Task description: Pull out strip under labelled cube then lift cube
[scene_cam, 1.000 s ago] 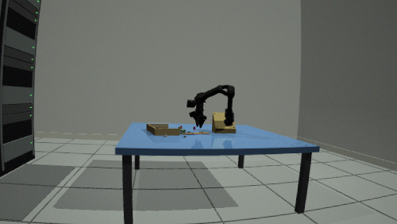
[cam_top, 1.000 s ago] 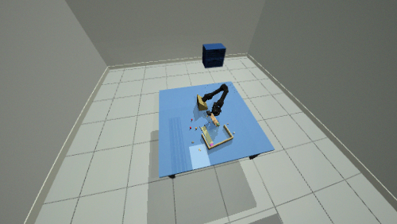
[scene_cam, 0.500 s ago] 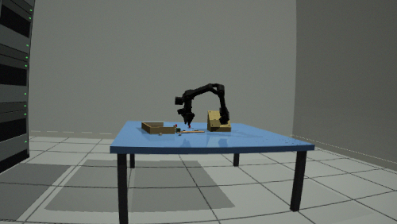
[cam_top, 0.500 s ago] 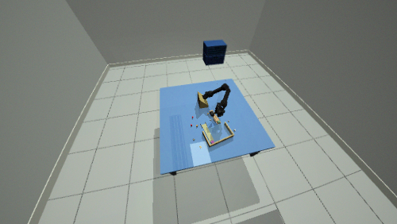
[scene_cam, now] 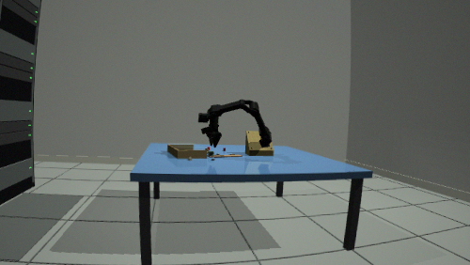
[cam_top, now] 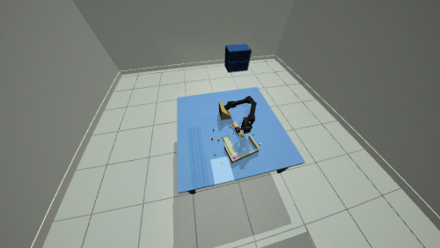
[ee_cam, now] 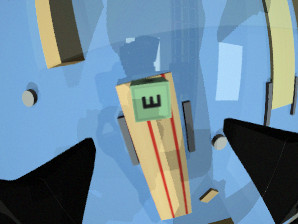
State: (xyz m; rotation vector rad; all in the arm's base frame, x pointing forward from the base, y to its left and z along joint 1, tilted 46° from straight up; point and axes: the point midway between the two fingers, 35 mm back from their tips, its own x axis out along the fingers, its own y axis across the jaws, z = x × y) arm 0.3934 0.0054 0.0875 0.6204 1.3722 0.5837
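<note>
Right now the orange strip is 9 cm behind my gripper tip, 6 cm below it and 1 cm to the right of it.
</note>
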